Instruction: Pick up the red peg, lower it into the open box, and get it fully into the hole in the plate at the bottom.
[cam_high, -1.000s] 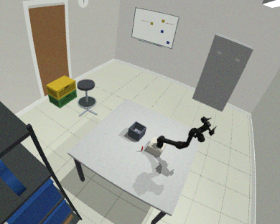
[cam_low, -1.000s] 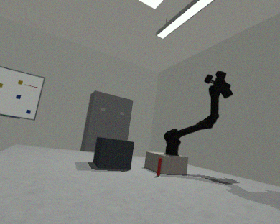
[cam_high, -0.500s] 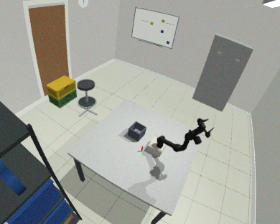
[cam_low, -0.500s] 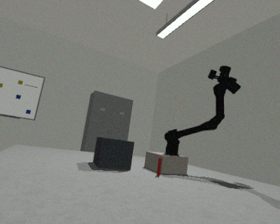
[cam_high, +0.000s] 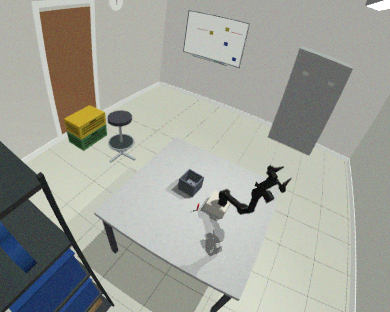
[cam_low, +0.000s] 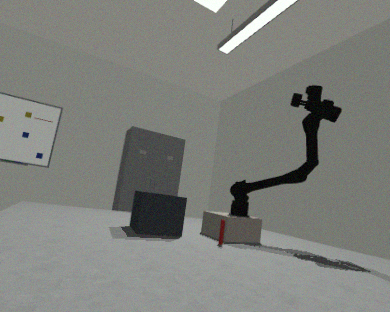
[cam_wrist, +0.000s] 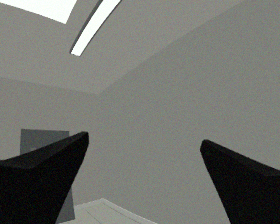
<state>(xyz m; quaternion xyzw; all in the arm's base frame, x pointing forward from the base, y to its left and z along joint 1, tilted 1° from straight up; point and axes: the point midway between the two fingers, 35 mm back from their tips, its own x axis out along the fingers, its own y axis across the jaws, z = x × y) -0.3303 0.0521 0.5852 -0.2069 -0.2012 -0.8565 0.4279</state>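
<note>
My gripper tip is 50 cm short of the red peg, 10 cm to the right of it and 66 cm above it. From my gripper tip the other things lie so: grey plate 68 cm ahead, 7 cm to the right, 65 cm below.
</note>
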